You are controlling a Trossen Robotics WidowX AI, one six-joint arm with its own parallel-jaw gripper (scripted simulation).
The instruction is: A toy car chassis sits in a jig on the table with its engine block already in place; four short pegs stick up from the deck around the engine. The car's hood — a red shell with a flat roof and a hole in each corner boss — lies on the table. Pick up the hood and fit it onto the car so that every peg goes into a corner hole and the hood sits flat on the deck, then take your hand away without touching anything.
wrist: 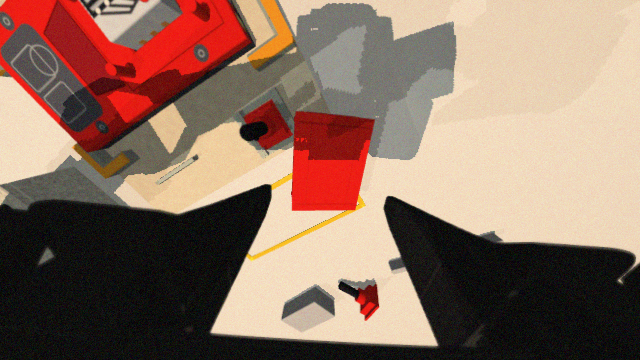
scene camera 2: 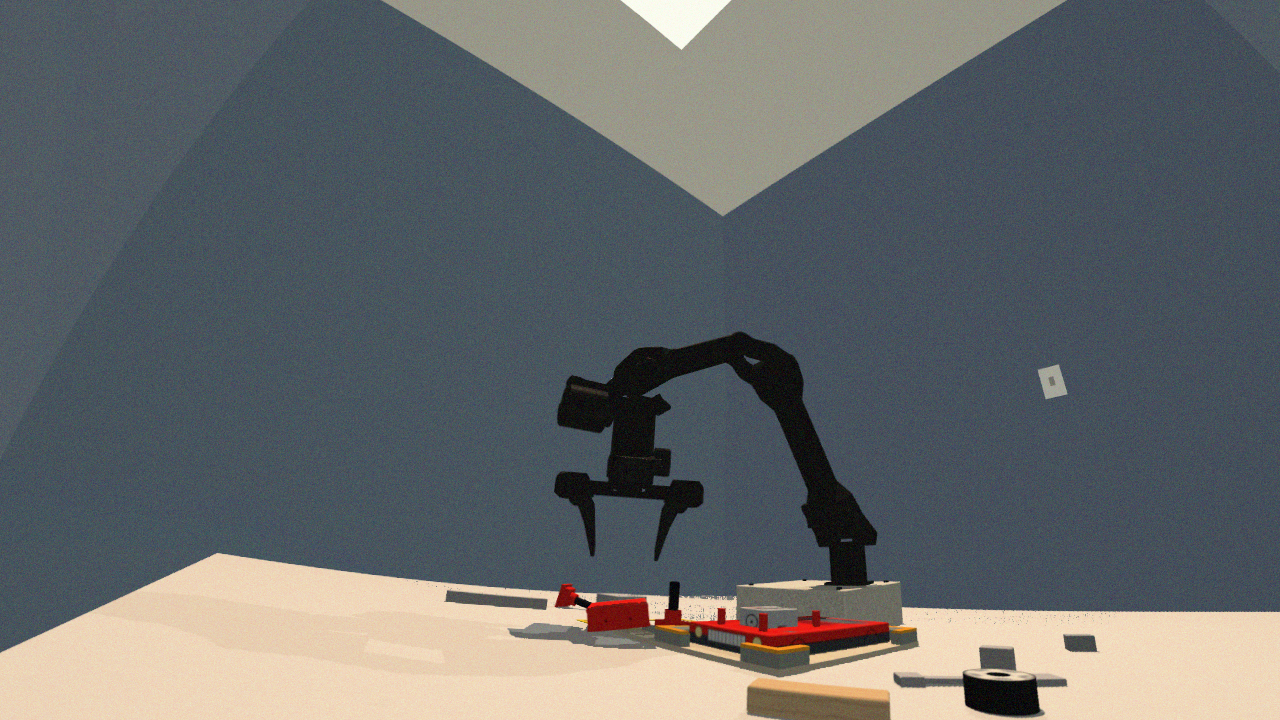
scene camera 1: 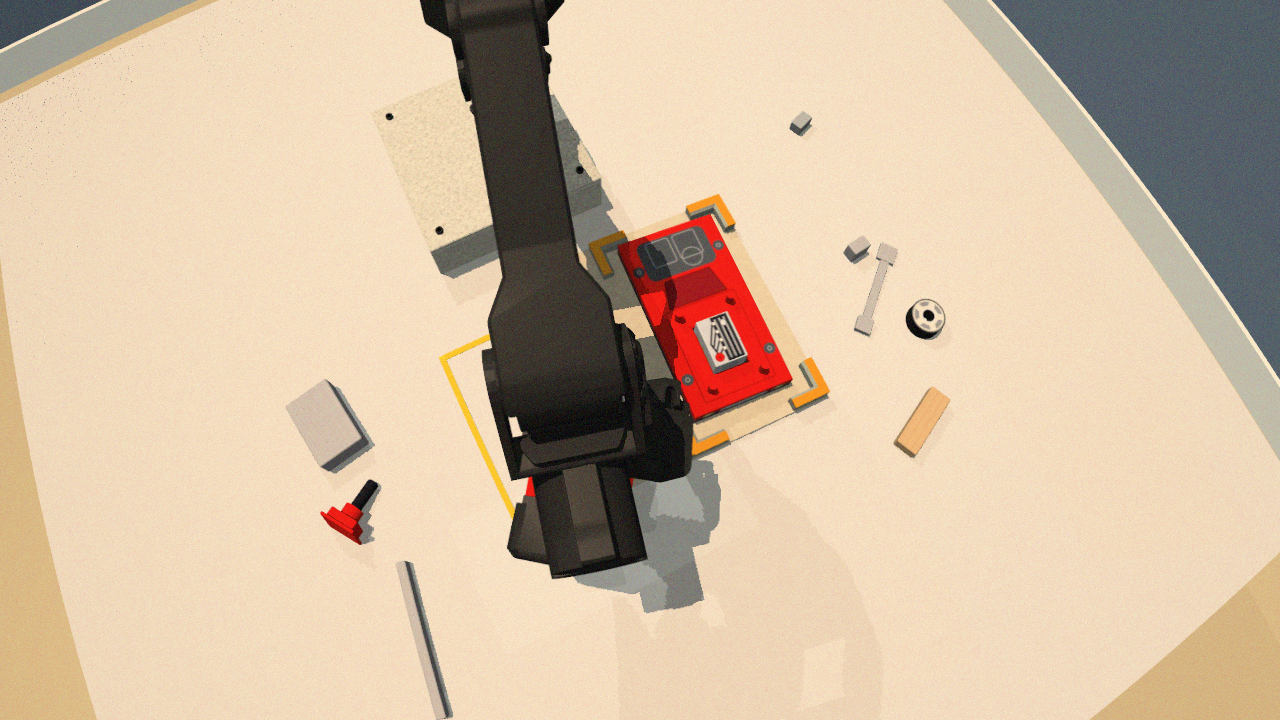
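Note:
My gripper [scene camera 1: 578,461] [scene camera 2: 624,559] [wrist: 329,196] is open, and it holds nothing. I can see a grey engine block [scene camera 1: 721,344] [scene camera 2: 749,616], and there is a red hood [scene camera 2: 609,615] [wrist: 329,154] that I see both from scene camera 2 and at my wrist. A wood block [scene camera 1: 930,408] is here too, though in the wrist view it is out of frame.

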